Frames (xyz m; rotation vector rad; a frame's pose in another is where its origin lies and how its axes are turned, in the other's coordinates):
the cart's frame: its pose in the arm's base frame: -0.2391 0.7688 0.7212 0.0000 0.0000 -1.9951
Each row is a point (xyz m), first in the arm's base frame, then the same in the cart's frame.
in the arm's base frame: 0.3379 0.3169 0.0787
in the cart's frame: 0.1743 0.7119 -0.6425
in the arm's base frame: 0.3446 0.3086 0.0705
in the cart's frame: 0.1791 0.7214 -0.6507
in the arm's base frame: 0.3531 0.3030 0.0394
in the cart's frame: 0.1807 0.7315 -0.6818
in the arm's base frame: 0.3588 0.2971 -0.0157
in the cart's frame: 0.1837 0.7391 -0.7369
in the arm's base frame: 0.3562 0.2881 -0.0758
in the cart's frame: 0.1930 0.7404 -0.7970
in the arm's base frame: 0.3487 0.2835 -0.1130
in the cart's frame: 0.2003 0.7355 -0.8342
